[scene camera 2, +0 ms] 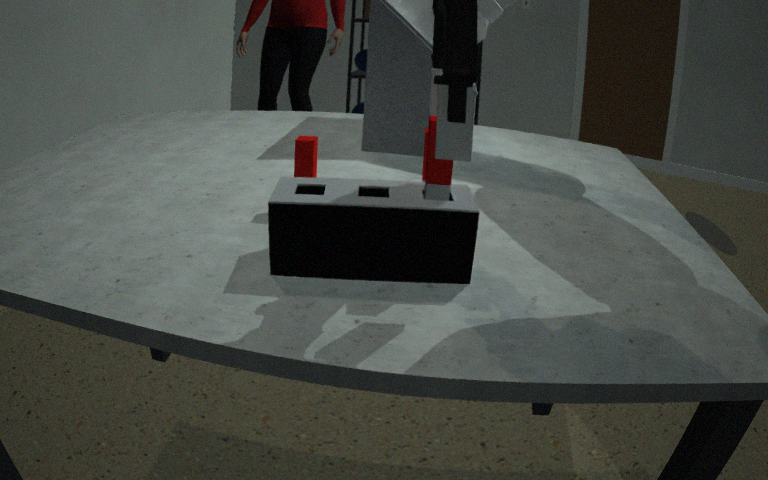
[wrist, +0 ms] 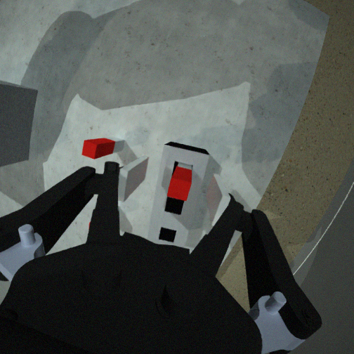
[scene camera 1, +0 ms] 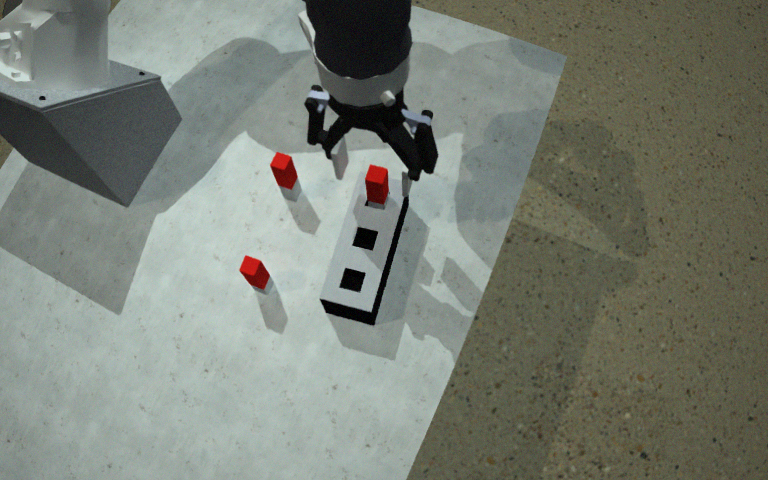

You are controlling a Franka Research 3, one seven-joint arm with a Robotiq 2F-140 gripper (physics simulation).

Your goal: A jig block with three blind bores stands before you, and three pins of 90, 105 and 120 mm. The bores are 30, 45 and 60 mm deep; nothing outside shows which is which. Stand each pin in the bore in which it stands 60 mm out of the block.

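The jig block (scene camera 1: 359,259) (scene camera 2: 370,243) (wrist: 190,215) is pale on top with dark sides. One red pin with a pale lower part (scene camera 1: 377,185) (scene camera 2: 440,174) (wrist: 180,184) stands upright in its end bore, at the right in scene camera 2. The middle and other end bores are empty. A second pin (scene camera 1: 284,170) (wrist: 98,148) and a third pin (scene camera 1: 254,272) (scene camera 2: 305,156) stand on the table beside the block. My gripper (scene camera 1: 372,171) (wrist: 177,175) is open, its fingers on either side of the inserted pin's upper part, apart from it. Bore depths are hidden.
The grey robot pedestal (scene camera 1: 107,135) (scene camera 2: 396,96) stands beyond the loose pins. The table (scene camera 1: 186,384) (scene camera 2: 141,226) ends a little past the block's far long side from those pins. A person (scene camera 2: 297,50) stands behind the table.
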